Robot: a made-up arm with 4 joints.
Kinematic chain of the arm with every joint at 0, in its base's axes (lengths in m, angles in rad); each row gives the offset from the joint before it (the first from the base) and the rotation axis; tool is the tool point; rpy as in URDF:
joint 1: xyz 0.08 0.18 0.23 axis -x
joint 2: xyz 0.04 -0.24 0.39 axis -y
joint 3: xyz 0 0.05 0.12 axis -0.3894 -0.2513 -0.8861
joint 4: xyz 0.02 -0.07 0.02 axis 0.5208 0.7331 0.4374
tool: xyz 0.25 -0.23 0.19 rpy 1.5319 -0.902 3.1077
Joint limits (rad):
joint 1: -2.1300..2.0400
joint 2: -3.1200..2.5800
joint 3: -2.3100..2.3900
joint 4: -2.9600..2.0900
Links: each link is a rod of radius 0.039 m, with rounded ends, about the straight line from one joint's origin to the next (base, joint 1, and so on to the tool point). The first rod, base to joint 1, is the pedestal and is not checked.
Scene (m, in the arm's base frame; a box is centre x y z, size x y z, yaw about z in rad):
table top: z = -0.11
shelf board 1: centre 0.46 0.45 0.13 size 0.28 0.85 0.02 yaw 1
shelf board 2: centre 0.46 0.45 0.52 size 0.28 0.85 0.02 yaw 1
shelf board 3: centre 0.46 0.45 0.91 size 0.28 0.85 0.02 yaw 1
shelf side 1: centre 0.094 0.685 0.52 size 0.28 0.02 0.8 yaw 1
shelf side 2: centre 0.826 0.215 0.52 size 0.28 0.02 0.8 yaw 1
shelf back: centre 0.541 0.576 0.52 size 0.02 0.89 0.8 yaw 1
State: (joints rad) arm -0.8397 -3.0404 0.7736 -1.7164
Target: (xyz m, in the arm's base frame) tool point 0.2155 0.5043 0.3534
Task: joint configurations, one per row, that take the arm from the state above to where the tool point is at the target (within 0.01 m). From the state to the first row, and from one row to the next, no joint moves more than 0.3 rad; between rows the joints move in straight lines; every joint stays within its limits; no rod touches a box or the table.
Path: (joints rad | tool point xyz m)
1: -0.5767 -2.9843 0.8285 -1.8101 | 0.3553 0.1870 0.3607
2: -0.3138 -2.9282 0.8833 -1.9039 | 0.3432 0.2333 0.4091
3: -0.0508 -2.8722 0.9382 -1.9976 | 0.3218 0.2986 0.4361
4: 0.2122 -2.8161 0.9931 -2.0913 | 0.2925 0.3730 0.4358
5: 0.4752 -2.7600 1.0479 -2.1850 | 0.2565 0.4450 0.4071
6: 0.7381 -2.7039 1.1028 -2.2788 | 0.2155 0.5043 0.3534

